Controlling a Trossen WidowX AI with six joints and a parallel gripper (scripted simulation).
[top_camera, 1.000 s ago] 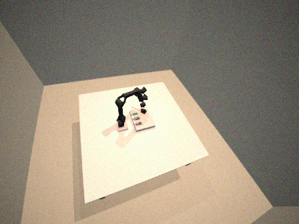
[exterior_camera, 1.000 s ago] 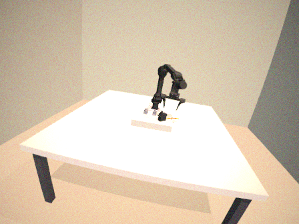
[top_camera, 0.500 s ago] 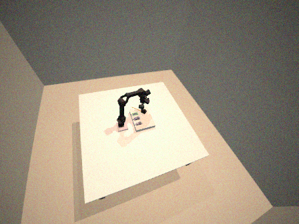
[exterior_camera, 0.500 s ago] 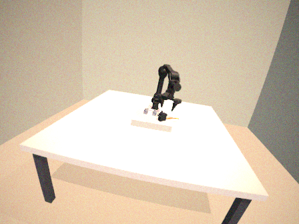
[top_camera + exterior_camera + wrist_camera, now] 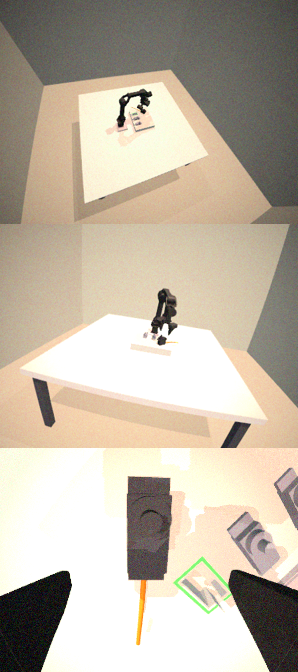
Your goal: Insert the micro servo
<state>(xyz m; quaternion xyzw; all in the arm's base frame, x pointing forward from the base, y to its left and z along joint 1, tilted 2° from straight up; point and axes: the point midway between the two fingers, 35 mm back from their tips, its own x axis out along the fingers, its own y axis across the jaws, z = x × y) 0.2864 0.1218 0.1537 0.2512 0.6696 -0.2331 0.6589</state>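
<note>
Right now my gripper tip is 110 mm above the pale deck, 80 mm to the left of it and 20 mm short of it.
</note>
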